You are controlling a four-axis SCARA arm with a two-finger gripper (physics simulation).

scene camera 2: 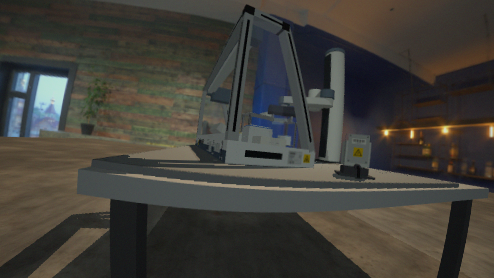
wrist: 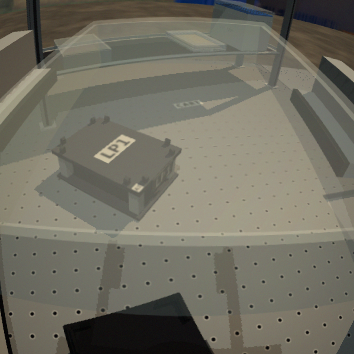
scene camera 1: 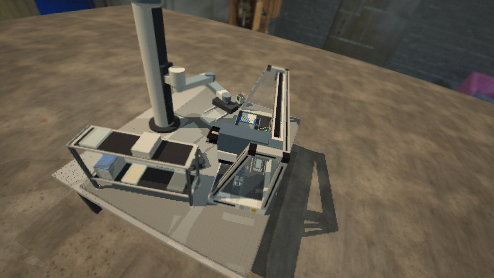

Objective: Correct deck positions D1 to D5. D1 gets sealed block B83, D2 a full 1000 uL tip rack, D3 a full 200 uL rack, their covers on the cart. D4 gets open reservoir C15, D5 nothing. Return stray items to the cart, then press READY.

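Note:
My gripper (scene camera 1: 226, 104) (wrist: 177, 56) is shut on a clear cover. In the wrist view its fingers stand at the left and right sides of the clear cover (wrist: 175, 238), which is level and raised above the bench. In scene camera 1 the gripper is behind the deck, near the blue and white tip rack (scene camera 1: 247, 118), which sits in the deck. The cart (scene camera 1: 191, 176) (wrist: 281, 50) holds a white block (scene camera 1: 146, 144), a pale flat item (scene camera 1: 98, 136), a blue-topped box (scene camera 1: 108, 165) and a cream tray (scene camera 1: 134, 174). Deck labels are unreadable.
The deck's tall frame (scene camera 1: 286, 107) (scene camera 2: 239, 75) and grey pipetting head (scene camera 1: 242, 140) stand beside the arm. The LP1 stand (wrist: 115, 150) shows through the cover. A dark block (wrist: 140, 327) is at the wrist view's bottom. The arm column (scene camera 1: 152, 65) (scene camera 2: 336, 105) stands behind the cart.

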